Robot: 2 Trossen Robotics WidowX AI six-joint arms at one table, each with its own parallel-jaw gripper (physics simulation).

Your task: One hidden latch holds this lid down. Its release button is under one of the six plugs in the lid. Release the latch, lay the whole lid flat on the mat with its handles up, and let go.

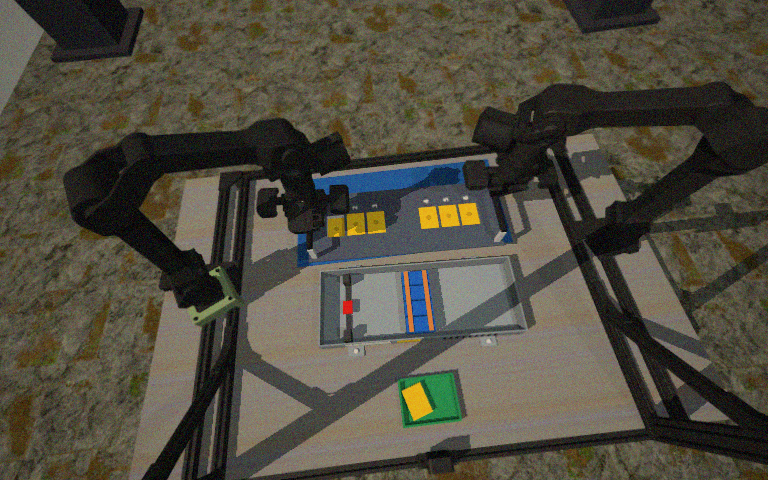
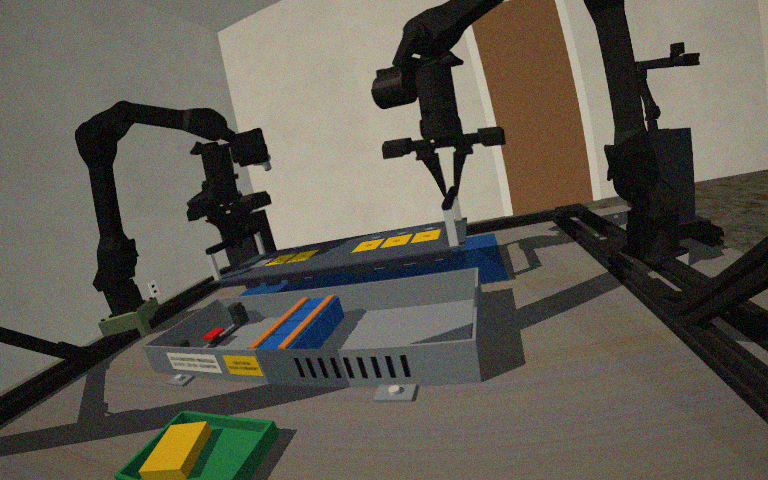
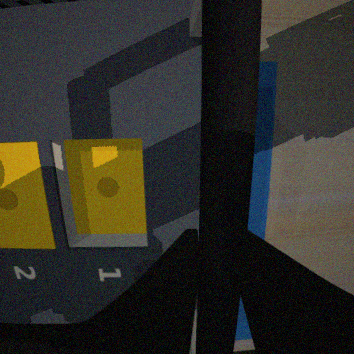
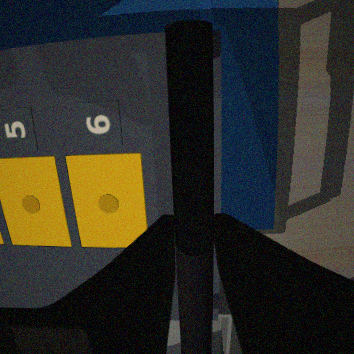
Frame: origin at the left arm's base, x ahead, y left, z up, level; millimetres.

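Seen in the pictures: left gripper, between the fingertips: (image 2: 236, 247) (image 3: 215, 239); right gripper, between the fingertips: (image 1: 494, 195) (image 2: 450, 196) (image 4: 193, 225); left arm's base, origin of its link: (image 1: 207, 294) (image 2: 127, 309); right arm's base, origin of its link: (image 1: 603, 246) (image 2: 654, 252).
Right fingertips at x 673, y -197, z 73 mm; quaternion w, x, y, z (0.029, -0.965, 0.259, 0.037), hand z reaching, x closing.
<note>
Offsets run from my right fingertips to a thing's top centre. "pt": to the spot under its first point. Level surfaces: height alone.
The dark grey lid (image 1: 402, 240) (image 2: 334, 254) (image 3: 35, 75) (image 4: 60, 75) is roughly level, with handles up, over the blue mat @[124 mm down] (image 1: 368, 183) (image 2: 487, 254) (image 3: 264, 190) (image 4: 247, 175). It is low; whether it touches the mat is unclear. Five yellow plugs sit flush; at number 1 a yellow face @[pt 341 mm back, 174 mm left, 67 mm down] (image 1: 335, 227) (image 3: 112, 200) lies sunken between grey walls. My left gripper (image 2: 233, 243) (image 3: 215, 239) is shut on the black bar of the lid's left handle. My right gripper (image 2: 450, 195) (image 4: 193, 225) is shut on the bar of the right handle.
The open grey case (image 1: 475, 288) (image 2: 441, 362) stands in front of the mat, holding a blue block with orange strips and a red piece. A green tray @[376 mm back, 264 mm right, 109 mm down] (image 1: 444, 399) (image 2: 237, 447) with a yellow block @[398 mm back, 253 mm right, 109 mm down] (image 1: 417, 400) (image 2: 175, 450) lies nearer. Dark frame rails edge the table.
</note>
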